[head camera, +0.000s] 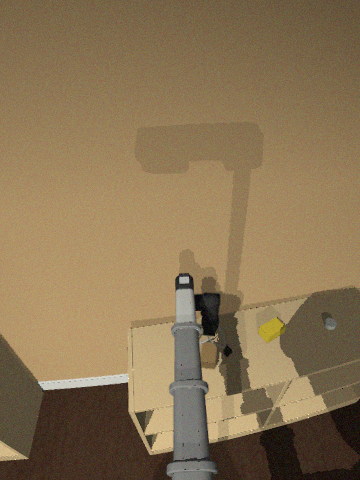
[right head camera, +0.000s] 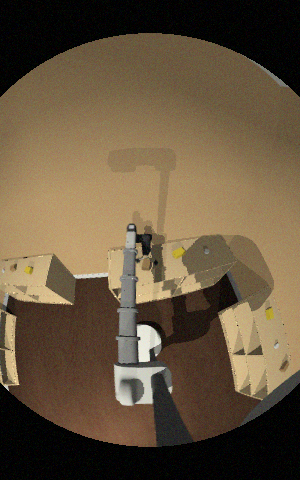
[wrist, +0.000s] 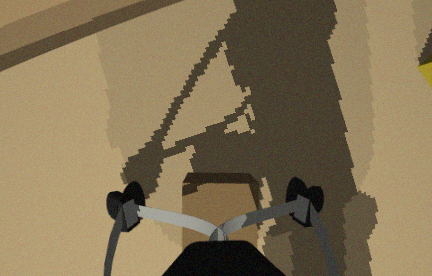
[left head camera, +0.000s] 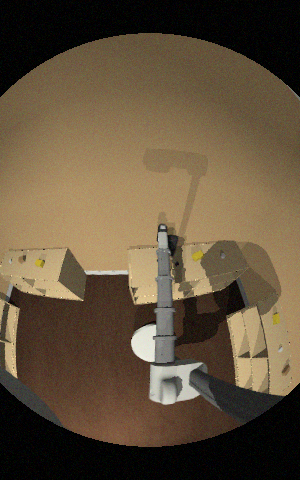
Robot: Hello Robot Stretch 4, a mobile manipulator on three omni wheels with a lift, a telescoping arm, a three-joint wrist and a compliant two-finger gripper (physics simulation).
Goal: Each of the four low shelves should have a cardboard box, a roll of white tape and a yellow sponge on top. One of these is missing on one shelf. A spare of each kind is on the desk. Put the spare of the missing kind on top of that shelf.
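Places are measured from the robot's base along level axes (x right, y ahead, z up), in centimetres.
Where they show: gripper, fingertip midpoint: (head camera: 208, 352) (right head camera: 146, 262) (wrist: 215, 195); robot's base, link origin: (right head camera: 140, 341) (left head camera: 151, 341).
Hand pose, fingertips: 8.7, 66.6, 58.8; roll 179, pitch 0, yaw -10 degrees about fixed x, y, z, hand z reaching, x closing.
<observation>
Things, the pixels of their top centre, and the offset from my fingertips, as dx, dy, dz. "*": a spot on its surface instead. Level surfaces: height alone.
- brown cardboard box, top centre: (wrist: 219, 239) (head camera: 208, 351) (right head camera: 145, 262) -0.2, -2.4, +4.4
- middle low shelf, surface height: dz -0.6
- yellow sponge, top centre: (head camera: 272, 326) (right head camera: 178, 251) (left head camera: 198, 254) +28.8, +7.9, +3.9
- left shelf, surface spot: (left head camera: 72, 277) (right head camera: 60, 282) * -97.4, -11.3, -25.9
A brown cardboard box (head camera: 209, 355) (right head camera: 146, 264) (wrist: 220, 212) rests on top of the middle low shelf (head camera: 152, 360) (left head camera: 141, 265) (wrist: 55, 130), near its left part. My gripper (head camera: 211, 349) (right head camera: 147, 261) (wrist: 215, 195) is open around it, with a gap between the box and each fingertip. In the head camera view the arm hides the left finger. On the same top, to the right, are a yellow sponge (head camera: 271, 330) (left head camera: 198, 255) (right head camera: 179, 252) and, further right in shadow, a roll of tape (head camera: 330, 324) (left head camera: 223, 254) (right head camera: 206, 250).
A left shelf (left head camera: 72, 277) (right head camera: 61, 282) holds a sponge (left head camera: 40, 262) (right head camera: 29, 270), a box (left head camera: 22, 259) and tape (left head camera: 10, 260). A right shelf (left head camera: 272, 335) holds a sponge (right head camera: 270, 313), tape (right head camera: 276, 345) and a box (right head camera: 284, 365). Another unit (left head camera: 10, 320) shows at far left. The wall stands behind.
</observation>
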